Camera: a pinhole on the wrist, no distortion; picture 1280 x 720 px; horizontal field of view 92.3 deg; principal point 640.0 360.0 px. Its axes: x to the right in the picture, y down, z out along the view. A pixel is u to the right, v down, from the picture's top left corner.
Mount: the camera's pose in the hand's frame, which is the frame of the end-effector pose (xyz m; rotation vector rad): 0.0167 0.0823 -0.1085 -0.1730 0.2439 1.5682
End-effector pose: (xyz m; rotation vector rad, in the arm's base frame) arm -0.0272 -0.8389 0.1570 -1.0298 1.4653 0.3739
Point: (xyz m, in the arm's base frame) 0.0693 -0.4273 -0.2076
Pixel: 681 198
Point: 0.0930 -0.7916 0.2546
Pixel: outside the picture
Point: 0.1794 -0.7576 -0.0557
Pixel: 215 34
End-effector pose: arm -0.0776 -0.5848 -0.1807 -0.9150 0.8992 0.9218
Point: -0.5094 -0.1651 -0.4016
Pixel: 1188 176
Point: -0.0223 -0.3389 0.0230
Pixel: 292 597
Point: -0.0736 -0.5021 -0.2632
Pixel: 299 50
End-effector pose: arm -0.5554 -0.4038 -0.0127 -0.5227 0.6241 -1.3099
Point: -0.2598 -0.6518 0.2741
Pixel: 327 94
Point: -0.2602 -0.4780 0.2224
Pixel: 413 298
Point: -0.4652 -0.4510 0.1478
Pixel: 119 337
